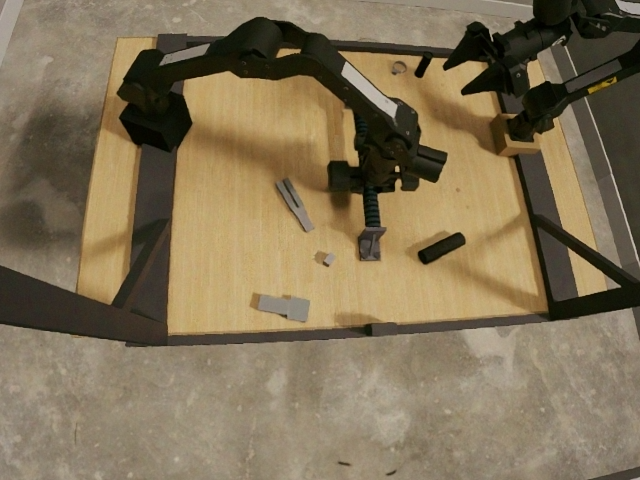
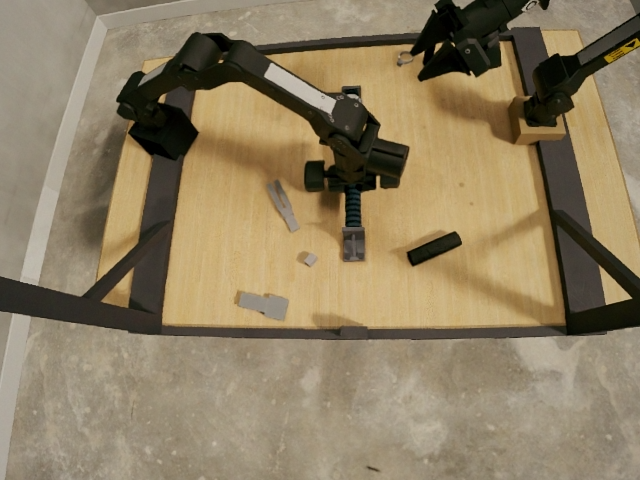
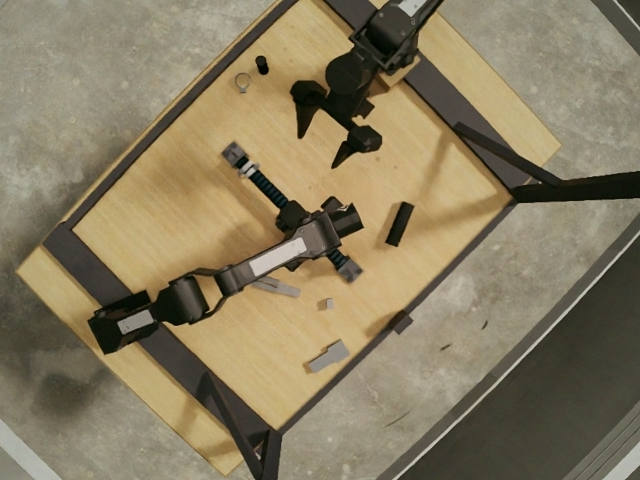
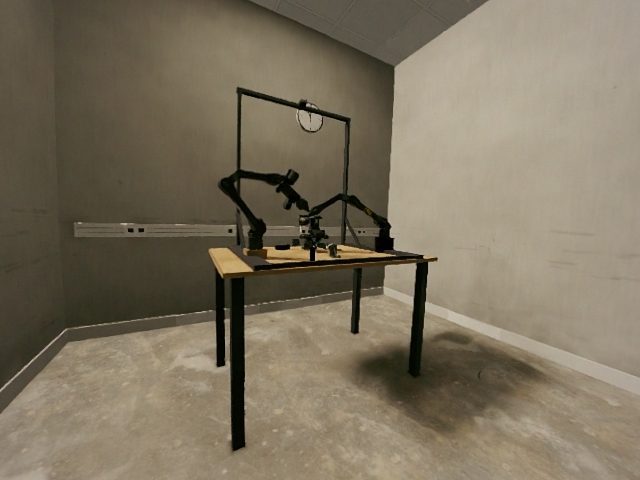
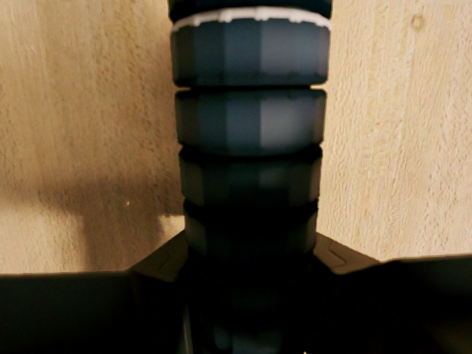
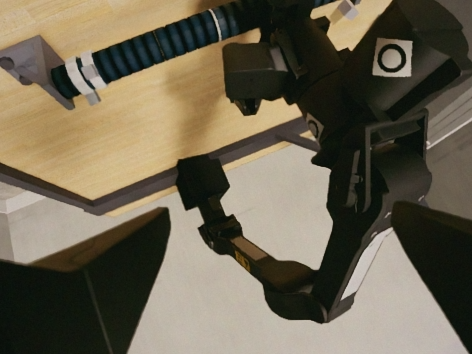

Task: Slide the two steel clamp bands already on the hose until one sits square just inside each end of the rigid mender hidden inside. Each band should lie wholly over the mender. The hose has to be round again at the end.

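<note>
A dark blue ribbed hose [image 1: 371, 209] [image 2: 353, 206] [image 3: 268, 188] [image 5: 250, 117] [image 6: 142, 48] spans two grey end brackets. Two light steel clamp bands [image 3: 249, 167] [image 6: 78, 77] sit side by side near the far bracket [image 3: 233, 151] [image 6: 35, 60]. A thin white ring [image 5: 250, 12] [image 6: 217, 25] circles the hose ahead of my left gripper [image 5: 241, 224]. That gripper is shut on the hose, fingers against both sides, between the white ring and the near bracket [image 1: 370, 249] [image 2: 354, 246]. The mender is hidden. My right gripper [image 3: 316, 151] [image 6: 280, 215] is wide open, raised to the right of the hose.
A grey forked piece [image 1: 305, 219] [image 2: 291, 219], small block [image 1: 329, 259] and stepped grey block [image 1: 298, 308] lie left of the hose and towards the near edge. A black cylinder [image 1: 442, 248] lies right. A small black cylinder [image 3: 262, 65] and loose ring clamp [image 3: 243, 89] are at the back.
</note>
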